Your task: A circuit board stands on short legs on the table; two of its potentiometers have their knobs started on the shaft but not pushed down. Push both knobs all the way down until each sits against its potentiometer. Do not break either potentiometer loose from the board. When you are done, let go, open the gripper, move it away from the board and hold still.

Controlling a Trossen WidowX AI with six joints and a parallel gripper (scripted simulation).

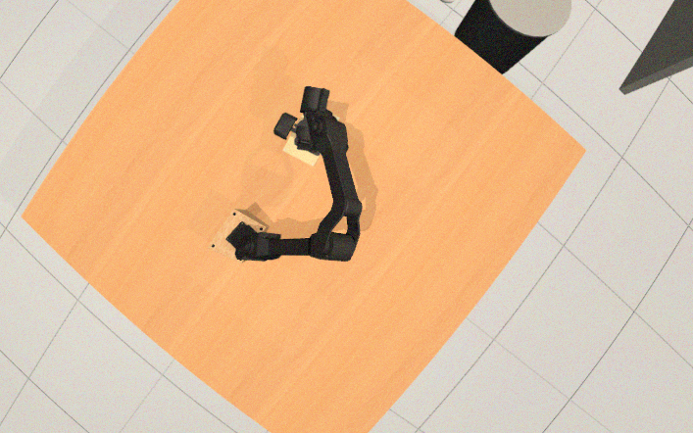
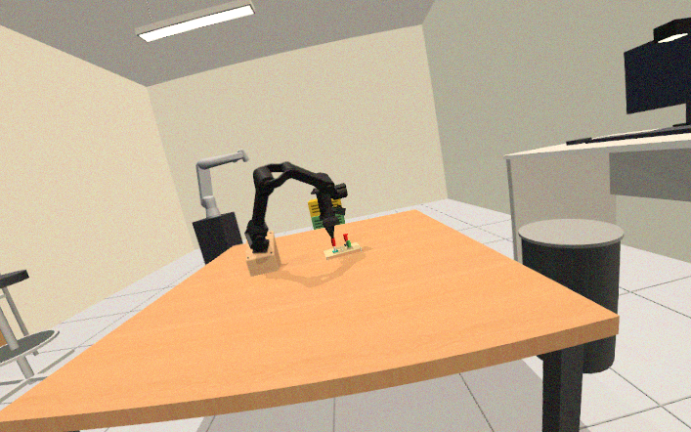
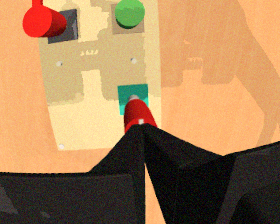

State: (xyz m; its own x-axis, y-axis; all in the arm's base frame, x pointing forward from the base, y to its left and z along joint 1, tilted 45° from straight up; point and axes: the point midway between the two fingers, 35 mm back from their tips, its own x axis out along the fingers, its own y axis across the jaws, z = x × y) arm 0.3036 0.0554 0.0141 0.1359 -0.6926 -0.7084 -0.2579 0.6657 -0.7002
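My gripper tip is 5 cm short of the red knob, 7 cm to the right of it and 2 cm above it.
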